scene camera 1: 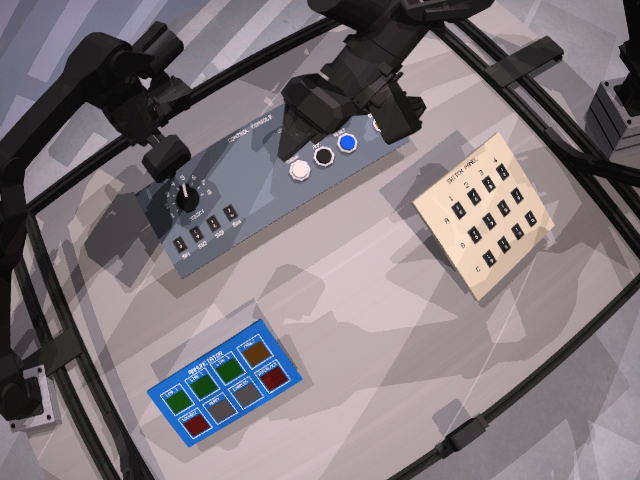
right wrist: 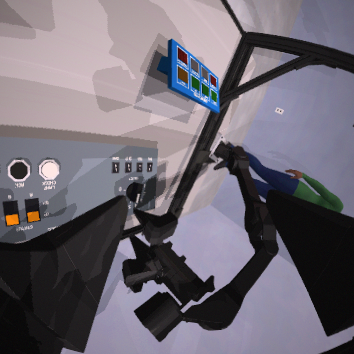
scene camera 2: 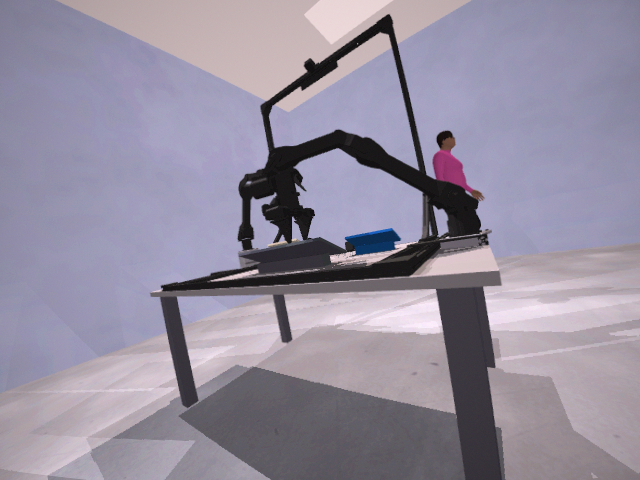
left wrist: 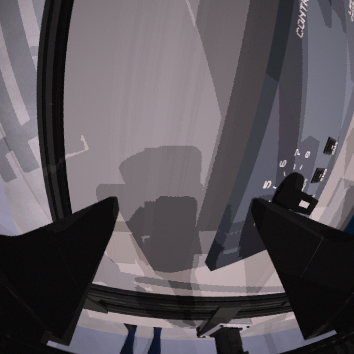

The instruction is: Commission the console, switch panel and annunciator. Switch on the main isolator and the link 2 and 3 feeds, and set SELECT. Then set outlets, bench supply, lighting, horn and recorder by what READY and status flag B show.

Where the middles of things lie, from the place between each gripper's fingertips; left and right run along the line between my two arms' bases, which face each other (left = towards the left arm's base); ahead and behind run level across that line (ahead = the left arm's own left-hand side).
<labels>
The rotary SELECT knob (left wrist: 288, 194) is 80 mm behind my left hand, 20 mm to the right of it and 10 mm below it.
Now: right hand 19 cm above the rotary SELECT knob, 15 cm to the right of it and 12 cm short of it.
</labels>
